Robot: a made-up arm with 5 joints.
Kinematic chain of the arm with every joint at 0, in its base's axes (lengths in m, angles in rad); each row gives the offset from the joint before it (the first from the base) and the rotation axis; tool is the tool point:
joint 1: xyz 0 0 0.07 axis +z
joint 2: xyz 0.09 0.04 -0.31 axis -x
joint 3: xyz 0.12 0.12 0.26 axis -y
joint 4: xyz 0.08 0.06 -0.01 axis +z
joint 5: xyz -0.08 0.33 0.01 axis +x
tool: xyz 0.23 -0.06 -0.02
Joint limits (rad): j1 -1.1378..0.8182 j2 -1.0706..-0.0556 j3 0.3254..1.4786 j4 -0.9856..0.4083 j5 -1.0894..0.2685
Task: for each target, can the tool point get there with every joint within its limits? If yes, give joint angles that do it. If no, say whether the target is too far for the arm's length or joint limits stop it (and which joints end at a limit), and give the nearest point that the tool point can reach.
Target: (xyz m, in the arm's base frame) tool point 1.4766 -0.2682 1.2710
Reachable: no: too far | nearest point 0.5488 -0.0997 0.3215 | short by 1.338 m
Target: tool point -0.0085 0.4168 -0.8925
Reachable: no: joint limits stop it (at a limit: joint 2, joint 3, joint 4, joint 5) | nearest point -0.0125 0.6112 0.0481 | short by 0.960 m
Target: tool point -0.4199 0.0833 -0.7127
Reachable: no: joint limits stop it (at a limit: joint 1, joint 2, joint 3, joint 4, joint 5) | nearest point -0.1579 0.5906 0.0481 | short by 0.951 m
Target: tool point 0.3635 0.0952 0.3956
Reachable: yes | joints 0.3032 -0.8269 0.8062 -0.1456 -0.7805
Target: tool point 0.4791 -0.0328 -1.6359
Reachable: no: too far | nearest point 0.6099 -0.0418 0.0481 | short by 1.689 m
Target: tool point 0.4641 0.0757 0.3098
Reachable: yes | joints -0.7181 -0.3043 0.9327 0.1470 -0.7809
